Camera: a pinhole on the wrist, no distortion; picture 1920 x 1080 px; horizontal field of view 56.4 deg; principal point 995.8 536.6 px. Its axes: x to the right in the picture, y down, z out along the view. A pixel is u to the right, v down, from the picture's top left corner.
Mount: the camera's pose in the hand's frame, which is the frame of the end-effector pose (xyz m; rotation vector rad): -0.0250 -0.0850 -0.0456 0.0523 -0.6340 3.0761
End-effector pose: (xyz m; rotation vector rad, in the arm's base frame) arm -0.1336 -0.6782 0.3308 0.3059 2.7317 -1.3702
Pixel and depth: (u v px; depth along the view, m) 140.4 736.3 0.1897
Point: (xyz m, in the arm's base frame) -0.2439 -0.8657 0.3902
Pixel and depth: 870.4 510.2 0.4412
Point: -0.2157 -1.1114 0.3101
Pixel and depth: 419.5 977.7 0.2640
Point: -0.2563 -0.9476 0.4148
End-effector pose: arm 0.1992 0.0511 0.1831 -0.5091 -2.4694 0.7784
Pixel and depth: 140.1 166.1 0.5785
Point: -0.3512 -0.1960 0.0264
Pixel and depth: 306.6 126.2 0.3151
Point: -0.0647 -0.1207 0.1157
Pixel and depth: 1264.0 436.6 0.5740
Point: -0.0593 -0.4213 -0.0299
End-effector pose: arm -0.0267 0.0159 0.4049 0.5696 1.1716 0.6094
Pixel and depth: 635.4 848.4 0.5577
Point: 0.4609 -0.2293 0.1852
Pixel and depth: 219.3 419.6 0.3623
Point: 0.3183 -0.0559 0.2512
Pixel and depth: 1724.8 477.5 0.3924
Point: 0.2690 -0.2969 0.4536
